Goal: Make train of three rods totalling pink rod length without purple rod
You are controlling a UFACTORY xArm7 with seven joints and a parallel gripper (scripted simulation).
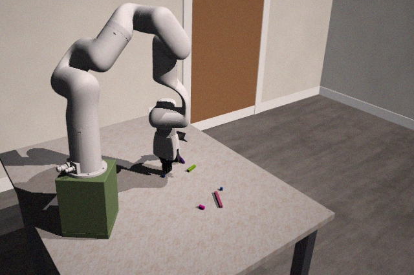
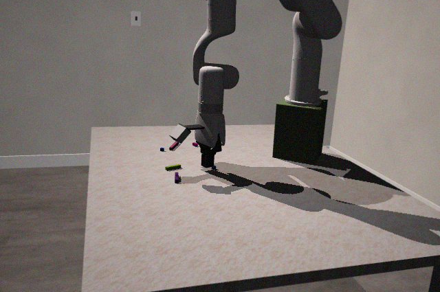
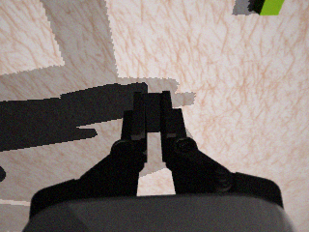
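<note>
My gripper is now 20 mm above the grey rod. Round my hand: lime rod 90 mm ahead, 50 mm to the right, 30 mm below; purple rod 120 mm ahead, 40 mm to the left, 30 mm below; magenta rod 250 mm to the right, 70 mm behind, 30 mm below.
</note>
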